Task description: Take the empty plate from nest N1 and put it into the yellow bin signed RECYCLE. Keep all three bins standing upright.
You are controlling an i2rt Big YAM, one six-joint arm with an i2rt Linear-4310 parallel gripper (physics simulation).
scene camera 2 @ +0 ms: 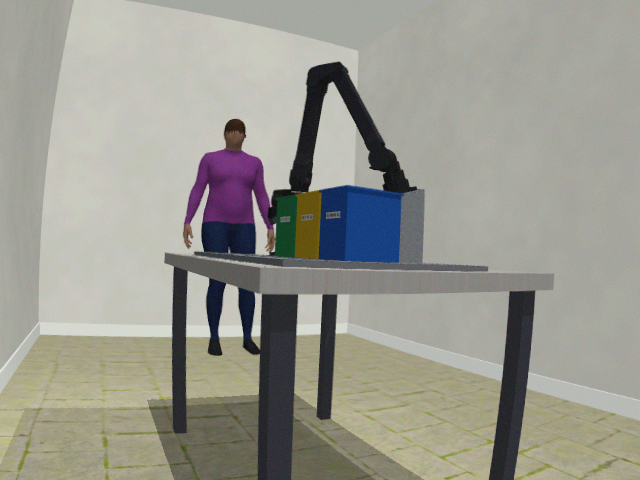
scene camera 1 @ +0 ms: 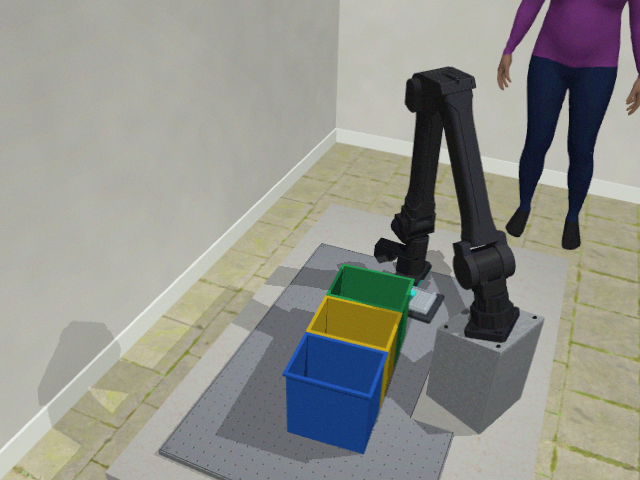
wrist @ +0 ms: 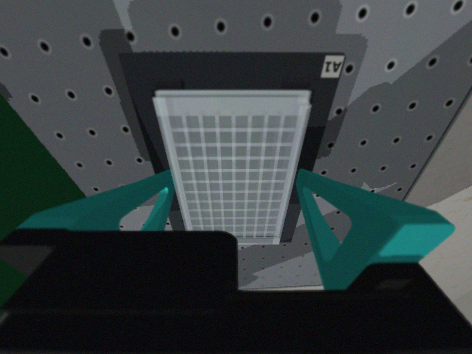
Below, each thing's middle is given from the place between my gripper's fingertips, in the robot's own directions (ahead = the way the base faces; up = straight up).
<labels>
My hand is 1 cm below the well plate (wrist: 233, 154). Round my hand: dark nest (wrist: 199, 71): 1 cm below; then green bin (scene camera 1: 361, 285): 21 cm to the left, 8 cm above, 2 cm ahead; then yellow bin (scene camera 1: 357, 323): 34 cm to the left, 8 cm above.
</labels>
